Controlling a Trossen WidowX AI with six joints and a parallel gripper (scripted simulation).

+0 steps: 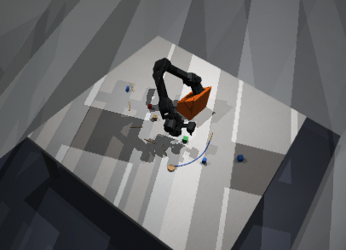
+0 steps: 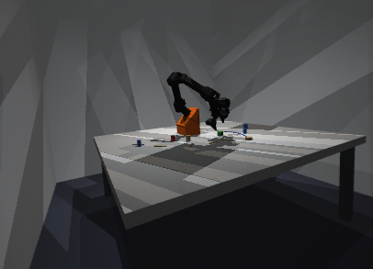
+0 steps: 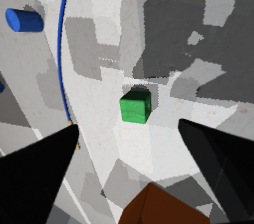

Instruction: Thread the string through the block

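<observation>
The green block lies 1 cm behind my gripper tip, 1 cm to the left of it and 5 cm below it. Also, from my gripper tip: blue cylinder (3 cm ahead, 18 cm to the left, 5 cm below); then round wooden button (20 cm ahead, 8 cm to the left, 6 cm below); then thin wooden stick (14 cm behind, 11 cm to the left, 6 cm below).
</observation>
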